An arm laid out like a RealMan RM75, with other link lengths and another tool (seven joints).
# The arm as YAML. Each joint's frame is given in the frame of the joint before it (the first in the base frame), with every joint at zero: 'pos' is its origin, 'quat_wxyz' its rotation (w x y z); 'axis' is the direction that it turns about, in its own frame. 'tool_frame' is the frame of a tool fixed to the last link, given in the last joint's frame.
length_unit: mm
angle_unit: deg
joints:
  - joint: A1
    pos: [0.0, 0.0, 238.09]
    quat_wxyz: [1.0, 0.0, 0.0, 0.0]
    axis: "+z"
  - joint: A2
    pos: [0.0, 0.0, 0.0]
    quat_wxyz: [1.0, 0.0, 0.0, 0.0]
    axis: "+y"
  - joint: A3
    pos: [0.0, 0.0, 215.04]
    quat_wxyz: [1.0, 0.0, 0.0, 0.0]
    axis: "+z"
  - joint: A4
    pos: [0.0, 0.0, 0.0]
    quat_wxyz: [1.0, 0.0, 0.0, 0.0]
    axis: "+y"
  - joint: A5
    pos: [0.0, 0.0, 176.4]
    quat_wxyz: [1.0, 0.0, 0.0, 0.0]
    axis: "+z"
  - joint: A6
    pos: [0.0, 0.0, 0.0]
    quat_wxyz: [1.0, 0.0, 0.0, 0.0]
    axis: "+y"
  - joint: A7
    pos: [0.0, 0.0, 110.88]
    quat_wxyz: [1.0, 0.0, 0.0, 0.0]
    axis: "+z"
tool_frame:
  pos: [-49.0, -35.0, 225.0]
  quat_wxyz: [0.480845, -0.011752, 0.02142, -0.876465]
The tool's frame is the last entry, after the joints.
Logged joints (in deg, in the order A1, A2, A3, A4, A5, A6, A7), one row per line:
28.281, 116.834, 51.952, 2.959, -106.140, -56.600, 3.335
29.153, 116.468, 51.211, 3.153, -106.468, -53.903, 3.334
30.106, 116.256, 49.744, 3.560, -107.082, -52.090, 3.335
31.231, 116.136, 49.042, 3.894, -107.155, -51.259, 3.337
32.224, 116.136, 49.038, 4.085, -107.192, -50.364, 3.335
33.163, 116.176, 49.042, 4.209, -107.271, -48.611, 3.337
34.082, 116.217, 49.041, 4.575, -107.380, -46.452, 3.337
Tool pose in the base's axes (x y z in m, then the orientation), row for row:
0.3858, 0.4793, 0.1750, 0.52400, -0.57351, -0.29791, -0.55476
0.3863, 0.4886, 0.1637, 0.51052, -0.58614, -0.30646, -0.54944
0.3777, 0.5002, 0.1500, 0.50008, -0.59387, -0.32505, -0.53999
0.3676, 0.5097, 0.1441, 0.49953, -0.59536, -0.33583, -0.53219
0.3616, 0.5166, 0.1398, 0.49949, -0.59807, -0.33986, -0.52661
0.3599, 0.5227, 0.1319, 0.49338, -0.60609, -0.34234, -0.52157
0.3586, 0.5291, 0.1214, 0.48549, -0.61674, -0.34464, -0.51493
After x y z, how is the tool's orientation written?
As a quaternion, w x y z.
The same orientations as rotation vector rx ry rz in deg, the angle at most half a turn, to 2 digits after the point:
-78.65, -40.85, -76.08
-80.85, -42.27, -75.79
-82.29, -45.04, -74.82
-82.51, -46.54, -73.76
-82.89, -47.10, -72.99
-84.23, -47.57, -72.48
-86.00, -48.06, -71.81

